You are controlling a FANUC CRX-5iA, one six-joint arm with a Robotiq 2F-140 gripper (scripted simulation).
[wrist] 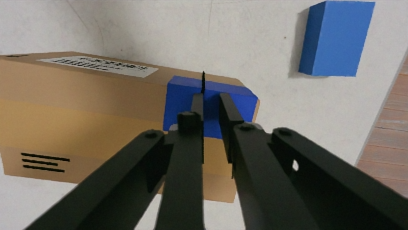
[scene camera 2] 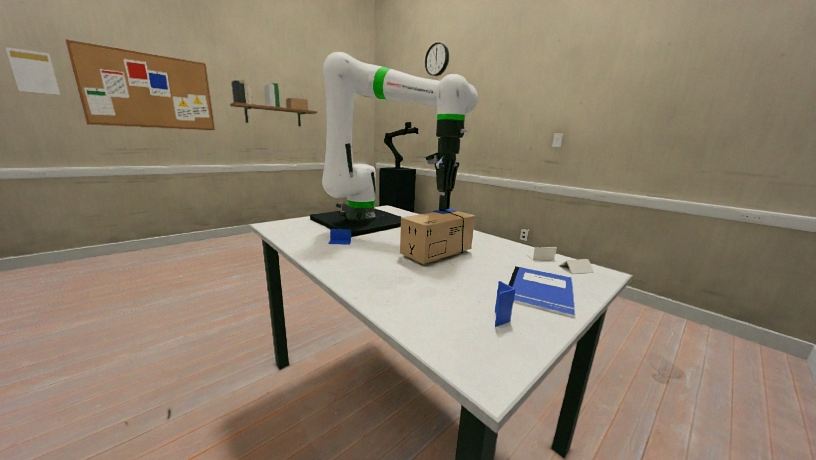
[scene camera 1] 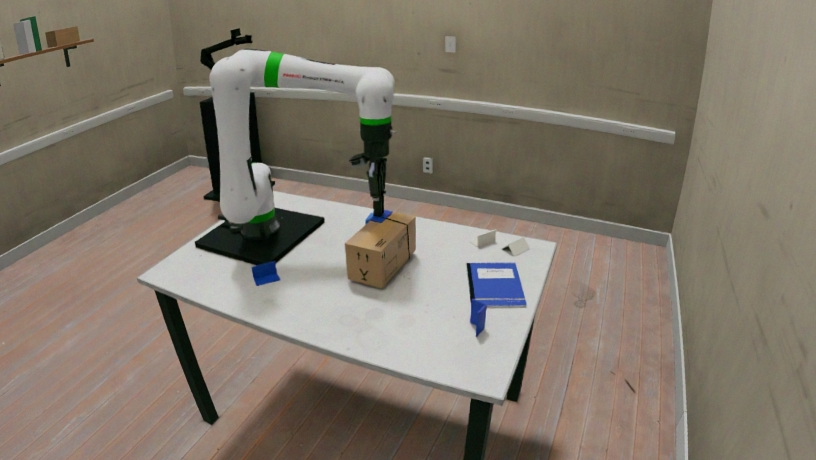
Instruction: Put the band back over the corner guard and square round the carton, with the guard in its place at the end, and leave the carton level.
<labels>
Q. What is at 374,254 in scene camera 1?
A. A brown carton.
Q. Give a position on a brown carton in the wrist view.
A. At 73,111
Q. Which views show my gripper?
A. The wrist view, scene camera 2 and scene camera 1: all of them.
</labels>
